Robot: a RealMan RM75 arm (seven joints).
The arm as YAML. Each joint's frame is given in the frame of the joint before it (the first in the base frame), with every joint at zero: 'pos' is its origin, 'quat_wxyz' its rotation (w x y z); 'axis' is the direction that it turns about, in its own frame. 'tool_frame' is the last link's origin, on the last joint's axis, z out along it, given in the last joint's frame.
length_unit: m
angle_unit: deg
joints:
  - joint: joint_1
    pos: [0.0, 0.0, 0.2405]
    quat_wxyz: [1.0, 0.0, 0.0, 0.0]
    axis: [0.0, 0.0, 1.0]
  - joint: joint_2
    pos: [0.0, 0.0, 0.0]
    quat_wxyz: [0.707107, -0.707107, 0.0, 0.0]
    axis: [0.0, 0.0, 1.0]
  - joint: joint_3
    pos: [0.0, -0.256, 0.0]
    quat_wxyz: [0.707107, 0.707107, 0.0, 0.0]
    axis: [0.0, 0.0, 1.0]
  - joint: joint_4
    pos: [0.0, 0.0, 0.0]
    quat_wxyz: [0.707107, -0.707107, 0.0, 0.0]
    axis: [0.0, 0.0, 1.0]
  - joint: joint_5
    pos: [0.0, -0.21, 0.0]
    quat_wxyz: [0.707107, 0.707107, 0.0, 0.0]
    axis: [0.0, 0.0, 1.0]
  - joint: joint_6
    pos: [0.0, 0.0, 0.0]
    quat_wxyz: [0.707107, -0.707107, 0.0, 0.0]
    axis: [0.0, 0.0, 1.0]
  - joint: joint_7
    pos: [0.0, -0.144, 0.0]
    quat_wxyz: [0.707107, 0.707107, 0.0, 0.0]
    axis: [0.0, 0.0, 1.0]
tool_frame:
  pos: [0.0, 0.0, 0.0]
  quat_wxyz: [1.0, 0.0, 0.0, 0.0]
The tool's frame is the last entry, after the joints.
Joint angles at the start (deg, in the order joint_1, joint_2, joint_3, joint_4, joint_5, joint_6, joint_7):
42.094, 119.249, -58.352, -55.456, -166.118, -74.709, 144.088
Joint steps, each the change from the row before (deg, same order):
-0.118, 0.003, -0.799, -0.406, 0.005, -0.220, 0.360
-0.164, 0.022, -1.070, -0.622, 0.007, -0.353, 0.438
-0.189, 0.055, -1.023, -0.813, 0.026, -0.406, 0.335
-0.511, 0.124, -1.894, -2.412, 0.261, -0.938, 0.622
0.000, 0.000, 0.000, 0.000, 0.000, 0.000, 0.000
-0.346, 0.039, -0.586, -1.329, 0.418, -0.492, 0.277
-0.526, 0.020, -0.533, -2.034, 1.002, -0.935, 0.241
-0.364, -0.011, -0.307, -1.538, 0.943, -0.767, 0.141
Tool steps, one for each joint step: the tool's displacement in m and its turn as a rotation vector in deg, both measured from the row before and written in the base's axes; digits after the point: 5 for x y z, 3 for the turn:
-0.00140, -0.00034, -0.00050, -0.229, -0.369, 0.176
-0.00214, -0.00053, -0.00067, -0.342, -0.493, 0.292
-0.00266, -0.00047, -0.00040, -0.315, -0.461, 0.441
-0.00735, -0.00034, 0.00103, -0.188, -0.652, 1.274
0.00000, 0.00000, 0.00000, 0.000, 0.000, 0.000
-0.00357, -0.00030, 0.00125, 0.169, 0.147, 0.513
-0.00561, -0.00082, 0.00228, 0.223, 0.709, 0.695
-0.00466, -0.00068, 0.00179, 0.133, 0.736, 0.551

